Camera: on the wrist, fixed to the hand. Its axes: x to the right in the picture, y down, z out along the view.
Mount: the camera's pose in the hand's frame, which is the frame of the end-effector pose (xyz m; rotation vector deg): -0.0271 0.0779 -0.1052 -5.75 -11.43 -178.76
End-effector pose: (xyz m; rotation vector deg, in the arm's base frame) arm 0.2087 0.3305 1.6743 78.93 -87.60 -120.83
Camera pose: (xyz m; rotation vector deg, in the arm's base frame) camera 0.2772 0.2445 1.7504 -59.31 -60.26 18.71
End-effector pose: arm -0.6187 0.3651 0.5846 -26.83 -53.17 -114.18
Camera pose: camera -0.5366 0.2731 0.5329 -37.18 23.37 53.18
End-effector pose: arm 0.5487 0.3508 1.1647 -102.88 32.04 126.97
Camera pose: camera 0.6156 0.2367 1.1841 -18.82 -80.48 -8.34
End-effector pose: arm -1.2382 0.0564 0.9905 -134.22 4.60 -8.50
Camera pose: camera -1.2799 -0.0697 1.0057 9.21 160.84 55.75
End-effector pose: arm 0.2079 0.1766 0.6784 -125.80 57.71 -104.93
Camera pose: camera 0.0787 0.1649 0.6464 49.89 93.28 0.30
